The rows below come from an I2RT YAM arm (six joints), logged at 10 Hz.
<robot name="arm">
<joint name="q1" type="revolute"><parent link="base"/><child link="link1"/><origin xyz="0.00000 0.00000 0.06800" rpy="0.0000 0.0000 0.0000"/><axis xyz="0 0 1"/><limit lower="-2.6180" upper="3.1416"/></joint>
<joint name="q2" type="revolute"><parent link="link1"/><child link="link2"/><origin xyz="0.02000 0.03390 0.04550" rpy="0.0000 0.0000 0.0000"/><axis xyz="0 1 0"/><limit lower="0.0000" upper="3.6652"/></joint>
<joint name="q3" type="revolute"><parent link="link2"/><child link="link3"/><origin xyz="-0.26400 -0.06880 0.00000" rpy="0.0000 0.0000 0.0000"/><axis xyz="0 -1 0"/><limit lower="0.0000" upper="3.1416"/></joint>
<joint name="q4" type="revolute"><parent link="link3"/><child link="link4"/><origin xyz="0.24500 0.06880 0.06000" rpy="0.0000 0.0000 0.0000"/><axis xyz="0 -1 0"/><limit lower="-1.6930" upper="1.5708"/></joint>
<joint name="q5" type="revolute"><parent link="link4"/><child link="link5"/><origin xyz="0.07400 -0.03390 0.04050" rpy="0.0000 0.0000 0.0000"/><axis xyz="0 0 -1"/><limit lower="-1.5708" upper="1.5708"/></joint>
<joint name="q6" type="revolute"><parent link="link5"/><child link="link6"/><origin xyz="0.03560 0.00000 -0.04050" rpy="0.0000 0.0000 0.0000"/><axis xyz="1 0 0"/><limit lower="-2.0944" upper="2.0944"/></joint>
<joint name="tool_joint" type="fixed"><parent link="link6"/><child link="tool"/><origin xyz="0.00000 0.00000 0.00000" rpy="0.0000 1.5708 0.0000"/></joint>
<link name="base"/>
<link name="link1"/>
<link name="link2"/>
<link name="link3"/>
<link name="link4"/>
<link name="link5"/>
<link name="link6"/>
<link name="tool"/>
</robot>
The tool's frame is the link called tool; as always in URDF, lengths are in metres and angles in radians.
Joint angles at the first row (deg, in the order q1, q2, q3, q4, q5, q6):
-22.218 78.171 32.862 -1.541 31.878 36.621
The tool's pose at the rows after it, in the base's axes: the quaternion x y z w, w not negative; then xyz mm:
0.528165 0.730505 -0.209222 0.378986 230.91 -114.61 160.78
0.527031 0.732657 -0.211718 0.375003 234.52 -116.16 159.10
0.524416 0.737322 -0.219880 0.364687 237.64 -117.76 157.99
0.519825 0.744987 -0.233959 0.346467 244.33 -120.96 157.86
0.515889 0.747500 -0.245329 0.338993 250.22 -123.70 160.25
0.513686 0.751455 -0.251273 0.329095 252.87 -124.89 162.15
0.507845 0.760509 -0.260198 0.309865 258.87 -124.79 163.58
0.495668 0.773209 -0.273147 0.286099 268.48 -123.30 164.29
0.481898 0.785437 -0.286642 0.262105 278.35 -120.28 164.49
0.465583 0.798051 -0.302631 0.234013 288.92 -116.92 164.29
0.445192 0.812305 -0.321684 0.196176 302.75 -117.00 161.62
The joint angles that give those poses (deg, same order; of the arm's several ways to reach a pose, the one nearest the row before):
-22.217 79.985 33.605 -1.017 31.857 36.818
-22.217 81.297 34.347 -0.928 31.988 36.643
-22.218 82.542 35.441 -2.022 32.556 36.206
-22.197 84.728 37.910 -4.513 33.583 35.528
-22.152 86.084 39.945 -6.000 34.611 34.873
-22.130 86.716 41.363 -8.011 35.026 34.655
-21.584 88.269 43.877 -11.594 35.769 34.610
-20.513 90.719 47.222 -15.790 36.949 34.326
-19.201 93.252 50.588 -20.120 38.261 34.261
-17.846 96.161 54.391 -25.102 39.725 34.217
-16.994 100.510 59.462 -30.806 41.102 33.604

